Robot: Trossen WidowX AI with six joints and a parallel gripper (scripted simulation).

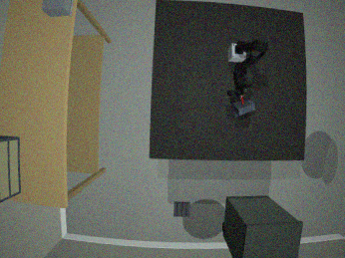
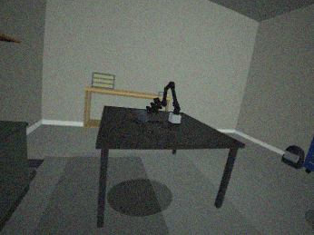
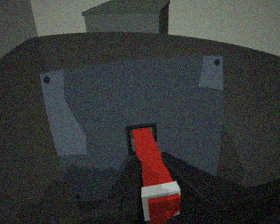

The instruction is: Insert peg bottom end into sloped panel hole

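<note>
Right now the sloped panel is 5 cm ahead of my gripper tip, 3 cm below it and 2 cm to the left of it. From my gripper tip the other things lie so: red peg 1 cm to the right, 1 cm behind, 1 cm above.
</note>
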